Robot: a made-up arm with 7 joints.
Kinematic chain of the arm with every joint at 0, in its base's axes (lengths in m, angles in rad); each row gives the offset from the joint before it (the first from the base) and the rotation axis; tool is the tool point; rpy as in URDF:
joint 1: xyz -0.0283 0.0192 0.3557 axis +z
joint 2: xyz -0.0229 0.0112 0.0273 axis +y
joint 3: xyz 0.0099 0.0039 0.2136 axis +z
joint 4: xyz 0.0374 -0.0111 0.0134 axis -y
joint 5: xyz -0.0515 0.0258 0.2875 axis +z
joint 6: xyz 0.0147 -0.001 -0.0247 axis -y
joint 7: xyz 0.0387 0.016 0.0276 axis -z
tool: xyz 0.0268 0.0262 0.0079 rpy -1.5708 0 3.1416
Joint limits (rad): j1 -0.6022..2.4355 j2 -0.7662..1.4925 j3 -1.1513..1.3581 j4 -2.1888..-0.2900 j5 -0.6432..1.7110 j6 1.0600..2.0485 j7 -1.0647..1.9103
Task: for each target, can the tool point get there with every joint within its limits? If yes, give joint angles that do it. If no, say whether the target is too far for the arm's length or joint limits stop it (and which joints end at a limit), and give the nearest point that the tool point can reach.
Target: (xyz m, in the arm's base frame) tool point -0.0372 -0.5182 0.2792
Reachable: no: joint limits stop it (at a limit: joint 1, joint 3, joint 5) | nearest point 0.0135 -0.4166 0.2843 | short by 0.114 m
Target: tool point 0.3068 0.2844 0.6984
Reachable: yes | joints 0.3010 0.5983 0.3907 -0.7926 -0.1000 1.7885 -0.3978
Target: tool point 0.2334 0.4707 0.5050
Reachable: yes | joints 1.2073 0.8746 -0.4410 -0.8643 0.0247 1.3543 1.2202
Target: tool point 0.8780 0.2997 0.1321
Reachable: no: too far | nearest point 0.4961 0.1815 0.2526 | short by 0.418 m
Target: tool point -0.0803 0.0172 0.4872
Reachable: no: joint limits stop it (at a limit: joint 1, joint 2, joint 4, joint 5, joint 6, joint 7) | nearest point -0.1790 0.0559 0.6466 | short by 0.191 m
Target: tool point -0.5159 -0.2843 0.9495
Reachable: no: too far | nearest point -0.3943 -0.2086 0.8057 | short by 0.203 m
